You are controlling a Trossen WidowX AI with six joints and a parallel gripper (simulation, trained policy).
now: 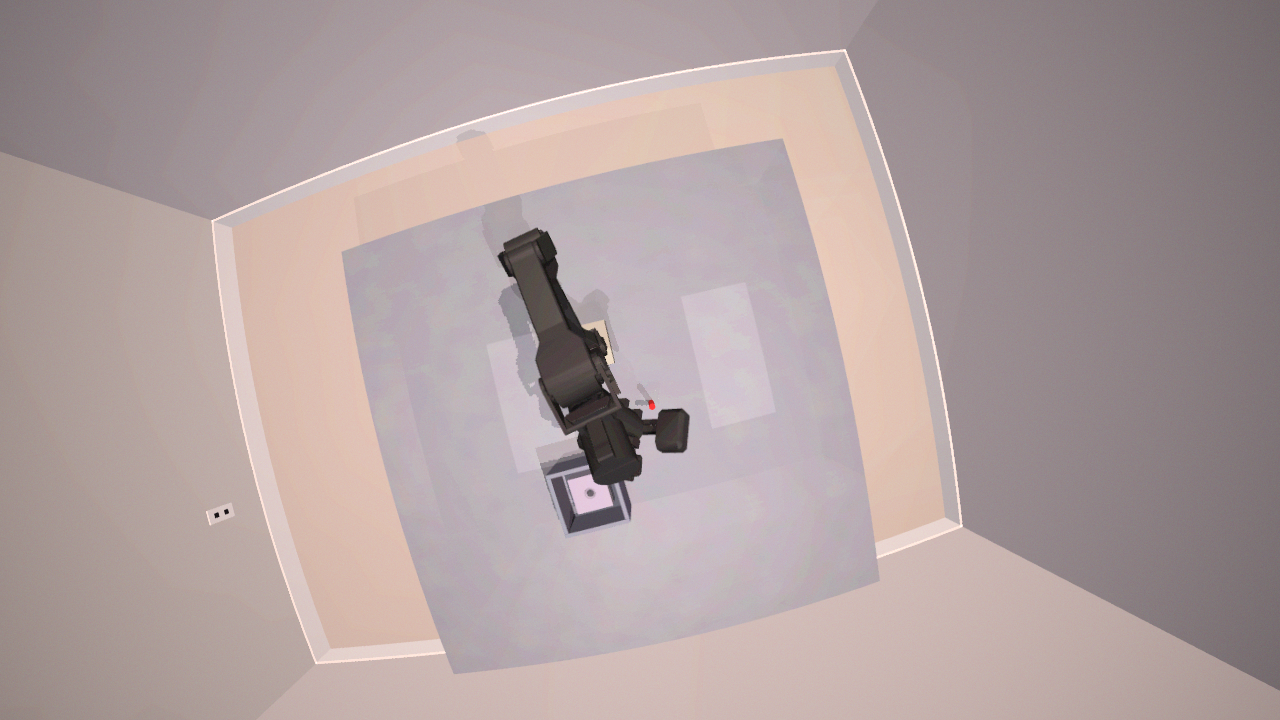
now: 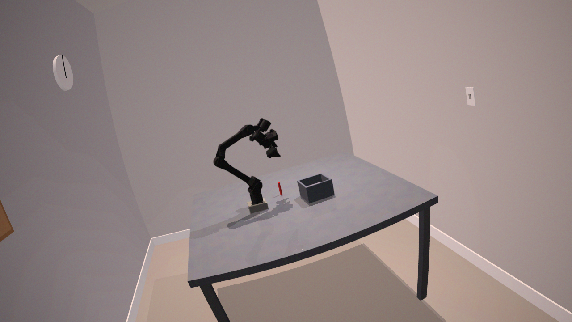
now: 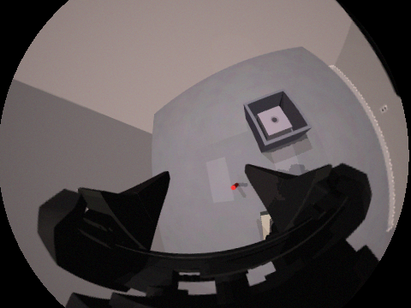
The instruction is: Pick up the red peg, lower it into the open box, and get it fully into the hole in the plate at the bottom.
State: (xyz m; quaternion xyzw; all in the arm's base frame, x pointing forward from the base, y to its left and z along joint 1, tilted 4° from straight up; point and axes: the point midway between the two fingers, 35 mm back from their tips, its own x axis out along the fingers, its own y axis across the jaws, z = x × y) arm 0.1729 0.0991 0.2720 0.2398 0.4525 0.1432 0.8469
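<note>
The red peg lies 40 mm behind my gripper tip, 10 mm to the left of it and 230 mm below it. The rest, counted from my gripper tip: dark box (150 mm ahead, 160 mm to the right, 250 mm below); pale plate (150 mm ahead, 160 mm to the right, 230 mm below).
</note>
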